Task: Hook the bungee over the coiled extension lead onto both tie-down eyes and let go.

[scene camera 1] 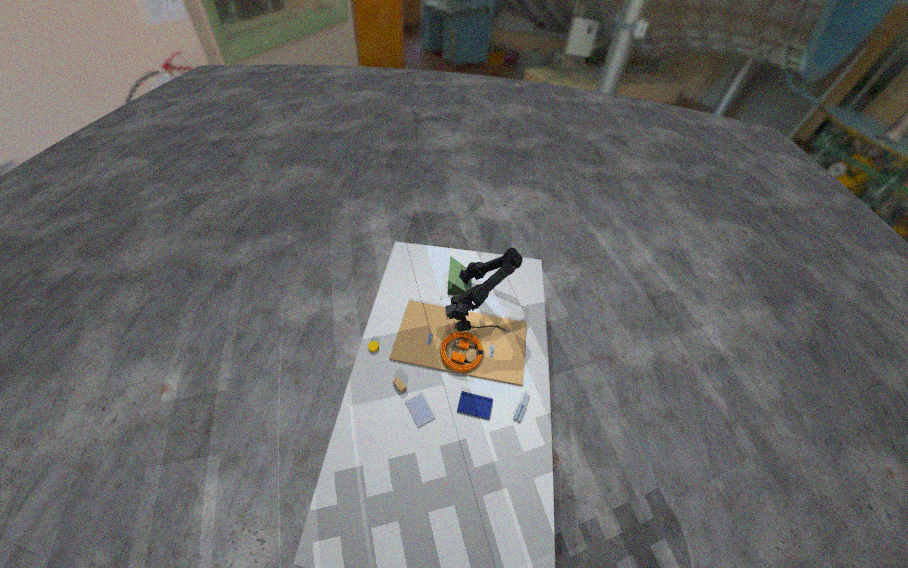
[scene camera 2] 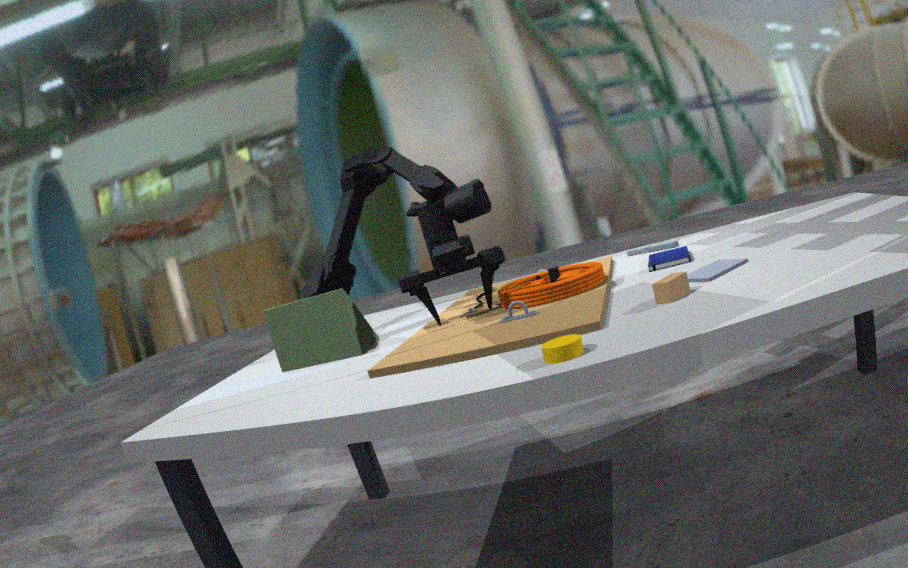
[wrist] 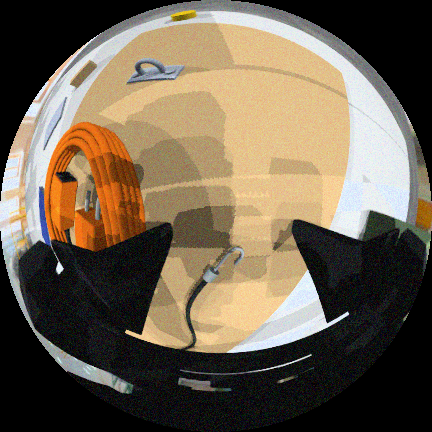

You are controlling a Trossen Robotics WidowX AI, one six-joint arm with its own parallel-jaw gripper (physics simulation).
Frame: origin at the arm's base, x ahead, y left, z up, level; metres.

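Seen in the pictures: gripper, between the fingertips: (scene camera 1: pixel 456 322) (scene camera 2: pixel 465 317) (wrist: pixel 234 227); arm's base, origin of its link: (scene camera 1: pixel 464 277) (scene camera 2: pixel 324 331).
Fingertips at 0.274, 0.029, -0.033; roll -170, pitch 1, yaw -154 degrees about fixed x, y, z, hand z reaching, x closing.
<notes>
Pixels of each thing's top centre, then the offset from my fingertips to it, as dx, dy, dz. Level surfaces: height alone.
- orange coiled extension lead, centre of its top: (wrist: pixel 62 223) (scene camera 2: pixel 550 275) (scene camera 1: pixel 462 349) +0.152, +0.063, +0.030
- wooden board, height of its surface: dz -0.001
- grey tie-down eye, centre of its top: (wrist: pixel 141 58) (scene camera 2: pixel 515 300) (scene camera 1: pixel 429 336) +0.125, -0.103, +0.026
- yellow disc, centre of its top: (scene camera 2: pixel 560 341) (scene camera 1: pixel 373 345) +0.238, -0.346, +0.006
- tan block, centre of its top: (scene camera 2: pixel 669 277) (scene camera 1: pixel 399 383) +0.383, -0.161, +0.017
- blue box, centre of its top: (scene camera 2: pixel 668 255) (wrist: pixel 42 220) (scene camera 1: pixel 475 404) +0.378, +0.178, -0.001
- pale flat plate, centre of its top: (scene camera 2: pixel 713 268) (scene camera 1: pixel 419 410) +0.463, -0.044, -0.007
- grey tool, centre of its top: (scene camera 2: pixel 651 245) (scene camera 1: pixel 522 406) +0.337, +0.379, -0.001
The orange coiled extension lead (scene camera 1: pixel 443 352) (scene camera 2: pixel 569 286) (wrist: pixel 120 195) lies on the wooden board (scene camera 1: pixel 413 322) (scene camera 2: pixel 468 342) (wrist: pixel 285 110). One grey tie-down eye (scene camera 1: pixel 429 338) (scene camera 2: pixel 518 310) (wrist: pixel 155 74) is on one side of the coil; the other eye (scene camera 1: pixel 492 350) is on the opposite side. The black bungee (scene camera 1: pixel 495 327) (wrist: pixel 191 307) lies beside the coil, and its silver hook (wrist: pixel 235 254) shows in the wrist view between the spread fingertips, touching neither. My gripper (scene camera 1: pixel 462 326) (scene camera 2: pixel 465 316) (wrist: pixel 234 227) is open, low over the board. The bungee's far end is hidden in the wrist view.
A green wedge block (scene camera 1: pixel 456 275) (scene camera 2: pixel 318 331) (wrist: pixel 382 230) stands near the arm. A yellow disc (scene camera 1: pixel 373 346) (scene camera 2: pixel 562 348) (wrist: pixel 183 15), a tan block (scene camera 1: pixel 399 385) (scene camera 2: pixel 670 288), a blue box (scene camera 1: pixel 475 405) (scene camera 2: pixel 668 258), a pale flat plate (scene camera 1: pixel 420 409) and a grey tool (scene camera 1: pixel 521 407) lie around the board.
</notes>
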